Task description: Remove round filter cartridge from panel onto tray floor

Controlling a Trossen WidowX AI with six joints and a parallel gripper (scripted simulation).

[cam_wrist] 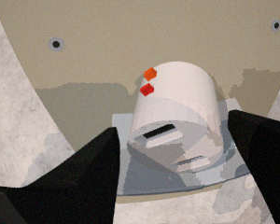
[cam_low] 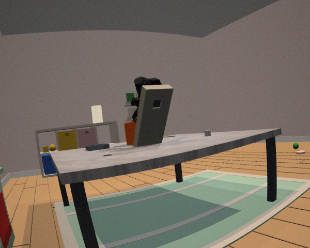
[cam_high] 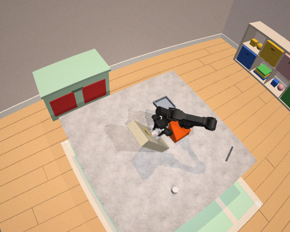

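The grey flap is 10 mm behind my gripper tip, 10 mm to the right of it and 40 mm below it. Also, from my gripper tip: tray (380 mm behind, 230 mm to the right, 200 mm below); then round filter cartridge (right at my gripper tip).
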